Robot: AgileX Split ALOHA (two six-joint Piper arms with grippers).
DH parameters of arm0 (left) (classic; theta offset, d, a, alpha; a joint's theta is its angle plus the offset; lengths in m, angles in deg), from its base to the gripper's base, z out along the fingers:
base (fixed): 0 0 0 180
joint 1: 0 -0.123 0 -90
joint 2: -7.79 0 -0.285 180
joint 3: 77.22 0 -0.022 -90
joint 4: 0 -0.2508 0 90
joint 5: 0 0 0.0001 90
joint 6: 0 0.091 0 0
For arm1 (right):
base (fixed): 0 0 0 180
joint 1: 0 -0.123 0 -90
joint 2: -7.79 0 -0.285 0
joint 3: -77.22 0 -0.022 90
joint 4: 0 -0.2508 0 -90
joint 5: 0 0 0.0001 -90
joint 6: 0 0.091 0 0
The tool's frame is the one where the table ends.
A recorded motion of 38 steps. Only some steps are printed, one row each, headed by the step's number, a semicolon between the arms.
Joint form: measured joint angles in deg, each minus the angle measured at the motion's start. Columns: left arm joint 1, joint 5, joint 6, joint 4, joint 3, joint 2; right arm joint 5, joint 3, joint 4, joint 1, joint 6, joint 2.
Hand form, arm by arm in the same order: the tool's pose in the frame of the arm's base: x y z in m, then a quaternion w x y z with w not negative. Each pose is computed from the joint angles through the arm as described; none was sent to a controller.
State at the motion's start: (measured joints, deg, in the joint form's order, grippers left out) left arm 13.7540 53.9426 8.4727 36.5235 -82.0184 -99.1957; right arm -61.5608 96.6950 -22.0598 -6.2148 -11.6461 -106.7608
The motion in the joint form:
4: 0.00 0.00 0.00 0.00 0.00 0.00; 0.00 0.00 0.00 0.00 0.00 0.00
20: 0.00 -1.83 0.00 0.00 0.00 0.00; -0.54 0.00 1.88 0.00 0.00 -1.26
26: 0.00 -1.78 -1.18 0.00 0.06 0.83; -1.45 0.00 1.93 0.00 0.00 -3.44
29: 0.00 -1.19 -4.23 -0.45 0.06 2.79; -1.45 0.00 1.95 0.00 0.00 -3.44
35: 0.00 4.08 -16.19 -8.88 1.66 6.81; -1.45 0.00 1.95 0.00 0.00 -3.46
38: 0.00 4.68 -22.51 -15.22 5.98 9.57; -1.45 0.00 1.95 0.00 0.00 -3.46
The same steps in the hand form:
4: 0.3517 -0.1312 0.2950 0.18300 0.05342 0.93637 -0.29474; 0.4010 0.0739 0.3042 0.20719 -0.09472 0.95811 0.17357
20: 0.3545 -0.1308 0.2959 0.19789 0.04833 0.93405 -0.29334; 0.4043 0.0719 0.2940 0.19190 -0.09920 0.96343 0.15852
26: 0.3518 -0.1302 0.3010 0.20061 0.04046 0.93281 -0.29663; 0.4091 0.0726 0.2778 0.16575 -0.09822 0.96833 0.15877
29: 0.3449 -0.1284 0.3129 0.20399 0.02315 0.93087 -0.30222; 0.4091 0.0726 0.2778 0.16575 -0.09828 0.96836 0.15860
35: 0.3230 -0.1160 0.3208 0.16406 -0.02974 0.95102 -0.26031; 0.4091 0.0726 0.2777 0.16558 -0.09826 0.96839 0.15860
38: 0.3080 -0.1045 0.3112 0.14669 -0.06556 0.96325 -0.21523; 0.4091 0.0726 0.2777 0.16558 -0.09826 0.96839 0.15860

